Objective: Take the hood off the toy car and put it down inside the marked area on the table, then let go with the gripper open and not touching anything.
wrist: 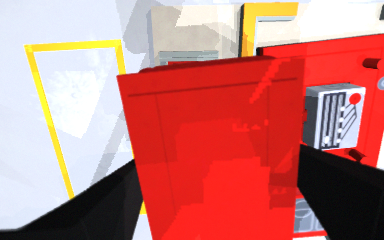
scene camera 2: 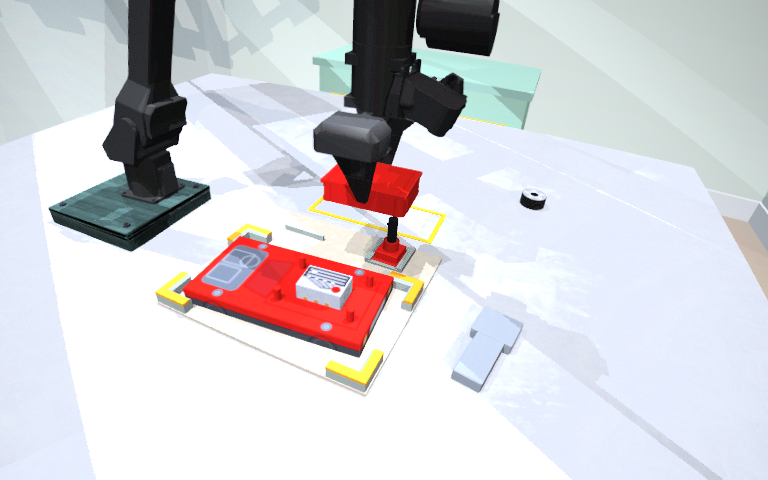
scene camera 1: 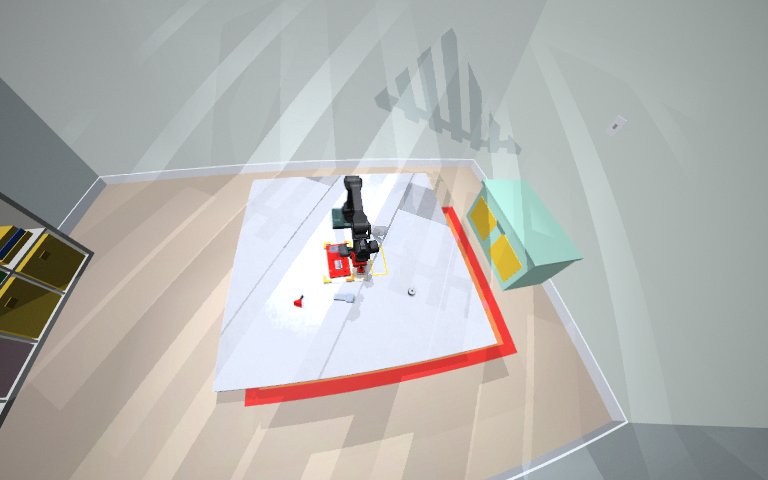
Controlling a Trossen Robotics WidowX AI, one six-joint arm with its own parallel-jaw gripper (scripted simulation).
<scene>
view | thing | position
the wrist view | my gripper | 214, 157
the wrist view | red hood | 216, 142
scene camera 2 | my gripper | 373, 187
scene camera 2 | red hood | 394, 189
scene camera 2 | red toy car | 255, 282
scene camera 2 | small base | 390, 252
</scene>
